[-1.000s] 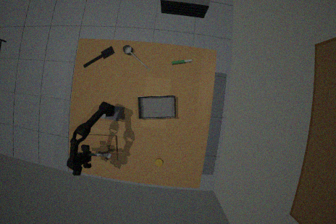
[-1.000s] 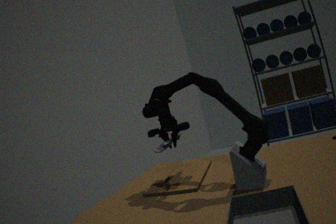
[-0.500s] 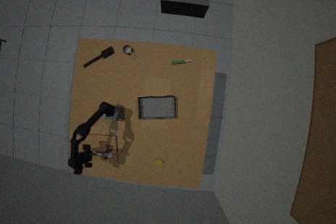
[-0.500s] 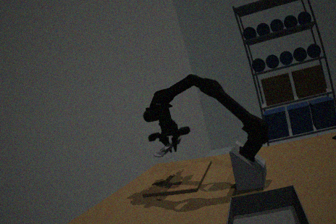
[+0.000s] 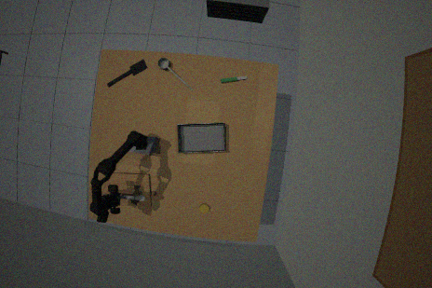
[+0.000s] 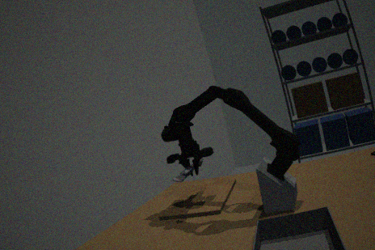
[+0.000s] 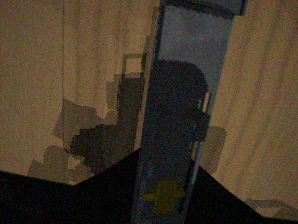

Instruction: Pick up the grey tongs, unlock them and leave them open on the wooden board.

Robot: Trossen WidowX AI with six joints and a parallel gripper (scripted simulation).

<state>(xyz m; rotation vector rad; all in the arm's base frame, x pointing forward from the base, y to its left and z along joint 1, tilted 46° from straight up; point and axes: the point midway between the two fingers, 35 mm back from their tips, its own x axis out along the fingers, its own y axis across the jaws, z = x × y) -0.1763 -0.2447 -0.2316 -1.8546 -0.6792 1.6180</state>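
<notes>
Now: the wooden board 100 mm below my gripper tip. Round my gripper tip: yellow round thing: 560 mm ahead, 120 mm to the right, 100 mm below; then roasting tin: 550 mm ahead, 380 mm to the left, 80 mm below; then yellow lock piece: 40 mm above, 10 mm behind.
</notes>
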